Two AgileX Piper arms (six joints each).
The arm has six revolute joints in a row. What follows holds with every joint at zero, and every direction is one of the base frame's.
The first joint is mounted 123 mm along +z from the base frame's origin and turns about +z.
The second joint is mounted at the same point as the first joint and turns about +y.
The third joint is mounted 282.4 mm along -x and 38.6 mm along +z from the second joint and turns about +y.
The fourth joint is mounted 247.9 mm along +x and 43.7 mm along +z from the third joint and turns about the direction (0.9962, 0, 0.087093).
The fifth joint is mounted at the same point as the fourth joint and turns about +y.
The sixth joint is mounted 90.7 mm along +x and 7.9 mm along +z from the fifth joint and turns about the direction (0.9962, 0, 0.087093).
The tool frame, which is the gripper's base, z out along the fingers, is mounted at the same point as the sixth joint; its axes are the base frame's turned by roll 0, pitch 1.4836 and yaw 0 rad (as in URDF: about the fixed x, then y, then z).
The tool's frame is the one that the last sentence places.
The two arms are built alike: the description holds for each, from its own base.
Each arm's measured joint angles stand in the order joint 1, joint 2, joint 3, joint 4, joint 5, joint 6.
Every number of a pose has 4 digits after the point.
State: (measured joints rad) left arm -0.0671 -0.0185 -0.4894 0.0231 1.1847 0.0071; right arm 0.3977 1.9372 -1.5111 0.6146 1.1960 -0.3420
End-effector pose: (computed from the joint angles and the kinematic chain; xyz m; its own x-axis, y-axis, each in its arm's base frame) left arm -0.0119 0.0028 0.2645 -0.5539 0.0531 -0.8309 0.0580 0.9980 0.0250; right arm 0.3401 0.1959 0.2338 -0.8788 -0.4507 -0.1567 -0.4611 0.7179 0.5215
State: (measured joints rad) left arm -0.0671 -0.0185 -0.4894 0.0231 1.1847 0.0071; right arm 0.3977 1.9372 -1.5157 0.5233 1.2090 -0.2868
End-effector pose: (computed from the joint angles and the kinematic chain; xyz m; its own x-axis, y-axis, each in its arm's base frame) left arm -0.0119 0.0028 0.2645 -0.5539 0.0531 -0.8309 0.0580 0.9980 0.0250; right arm 0.3408 0.1893 0.2310 -0.8838 -0.4530 -0.1170 -0.4528 0.7652 0.4577
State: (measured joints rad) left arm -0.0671 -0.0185 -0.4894 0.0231 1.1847 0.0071; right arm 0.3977 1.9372 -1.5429 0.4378 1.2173 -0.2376
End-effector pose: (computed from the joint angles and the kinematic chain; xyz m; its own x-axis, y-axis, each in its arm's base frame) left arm -0.0119 0.0028 0.2645 -0.5539 0.0531 -0.8309 0.0580 0.9980 0.0250; right arm 0.3451 0.1842 0.2347 -0.8867 -0.4490 -0.1099 -0.4541 0.8015 0.3892
